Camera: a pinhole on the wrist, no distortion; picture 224 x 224 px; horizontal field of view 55.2 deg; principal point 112.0 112.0 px. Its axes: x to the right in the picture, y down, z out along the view. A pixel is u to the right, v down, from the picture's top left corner.
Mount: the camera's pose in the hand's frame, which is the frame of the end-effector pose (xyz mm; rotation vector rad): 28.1 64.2 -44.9 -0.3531 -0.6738 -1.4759
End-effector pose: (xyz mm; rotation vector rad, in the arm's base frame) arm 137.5 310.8 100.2 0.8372 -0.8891 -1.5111
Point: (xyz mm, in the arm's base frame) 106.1 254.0 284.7
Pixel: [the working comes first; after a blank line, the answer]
In the camera's frame: 21.4 61.4 167.0

140 191
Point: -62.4 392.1 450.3
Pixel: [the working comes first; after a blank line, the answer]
In the camera's frame: 124.0 -11.5 410.0

177 106
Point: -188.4 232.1 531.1
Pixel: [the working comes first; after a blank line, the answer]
In the camera's frame: 178.4 182.2 496.6

189 191
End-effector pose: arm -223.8 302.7 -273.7 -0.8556 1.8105 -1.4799
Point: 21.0 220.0 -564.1
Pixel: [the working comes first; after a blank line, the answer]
In the camera's frame: 60.3 -2.9 389.0

145 110
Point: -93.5 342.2 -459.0
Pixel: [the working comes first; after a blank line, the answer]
In the camera's frame: 11.8 -81.0 214.0

124 31
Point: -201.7 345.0 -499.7
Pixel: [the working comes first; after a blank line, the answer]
In the camera's frame: -80.6 -28.9 168.0

9 75
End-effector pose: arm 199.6 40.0 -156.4 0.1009 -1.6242 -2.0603
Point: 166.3 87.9 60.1
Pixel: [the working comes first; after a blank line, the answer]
In the camera's frame: 3.5 72.9 188.2

116 195
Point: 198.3 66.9 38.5
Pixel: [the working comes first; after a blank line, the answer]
In the camera's frame: -13.1 42.3 161.4

95 168
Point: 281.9 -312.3 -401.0
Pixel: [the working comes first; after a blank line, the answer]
In the camera's frame: -58.6 -93.3 -407.3

behind the camera
